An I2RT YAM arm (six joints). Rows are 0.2 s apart.
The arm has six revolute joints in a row. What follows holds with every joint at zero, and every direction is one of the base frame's.
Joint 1 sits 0.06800 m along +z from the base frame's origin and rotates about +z.
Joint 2 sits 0.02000 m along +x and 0.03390 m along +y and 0.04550 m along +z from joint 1 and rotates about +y.
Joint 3 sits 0.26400 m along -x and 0.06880 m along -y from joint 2 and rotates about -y.
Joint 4 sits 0.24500 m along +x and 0.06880 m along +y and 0.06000 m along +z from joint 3 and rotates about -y.
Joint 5 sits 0.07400 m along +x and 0.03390 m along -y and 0.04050 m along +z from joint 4 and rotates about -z.
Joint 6 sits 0.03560 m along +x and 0.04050 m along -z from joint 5 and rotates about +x.
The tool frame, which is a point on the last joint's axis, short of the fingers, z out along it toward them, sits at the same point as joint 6; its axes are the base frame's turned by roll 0.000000, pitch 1.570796 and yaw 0.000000 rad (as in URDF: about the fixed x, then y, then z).
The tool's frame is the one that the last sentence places.
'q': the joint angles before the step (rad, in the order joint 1, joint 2, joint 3, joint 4, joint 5, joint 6). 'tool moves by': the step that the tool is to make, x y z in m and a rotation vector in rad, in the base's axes. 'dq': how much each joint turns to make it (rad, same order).
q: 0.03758, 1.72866, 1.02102, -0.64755, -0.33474, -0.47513
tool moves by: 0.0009, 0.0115, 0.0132, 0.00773, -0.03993, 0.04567
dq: 0.03598, -0.02761, 0.02124, -0.01143, -0.00760, -0.00865
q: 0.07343, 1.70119, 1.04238, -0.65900, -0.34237, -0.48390
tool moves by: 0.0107, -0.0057, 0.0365, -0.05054, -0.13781, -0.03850
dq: -0.01331, -0.05858, 0.07243, 0.00480, 0.06448, 0.00538
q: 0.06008, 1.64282, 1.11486, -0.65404, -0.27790, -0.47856
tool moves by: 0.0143, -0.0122, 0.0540, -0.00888, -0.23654, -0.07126
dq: -0.03538, -0.06833, 0.09718, 0.07636, 0.03400, 0.02297
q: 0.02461, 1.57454, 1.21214, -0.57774, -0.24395, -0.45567
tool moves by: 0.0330, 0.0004, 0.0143, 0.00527, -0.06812, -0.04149
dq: 0.00110, 0.09593, 0.13816, 0.03443, 0.02363, 0.03659
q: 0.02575, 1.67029, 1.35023, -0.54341, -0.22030, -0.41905
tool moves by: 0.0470, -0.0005, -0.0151, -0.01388, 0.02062, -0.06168
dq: 0.00009, 0.18652, 0.16868, 0.00450, 0.05003, 0.03936
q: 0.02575, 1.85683, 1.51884, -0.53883, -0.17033, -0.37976
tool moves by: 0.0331, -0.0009, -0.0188, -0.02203, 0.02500, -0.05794
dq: 0.00028, 0.14204, 0.12590, -0.00486, 0.05335, 0.03197
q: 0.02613, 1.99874, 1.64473, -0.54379, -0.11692, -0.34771
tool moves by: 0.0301, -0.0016, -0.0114, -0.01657, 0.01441, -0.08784
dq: -0.00001, 0.12992, 0.15243, -0.03243, 0.06713, 0.05912
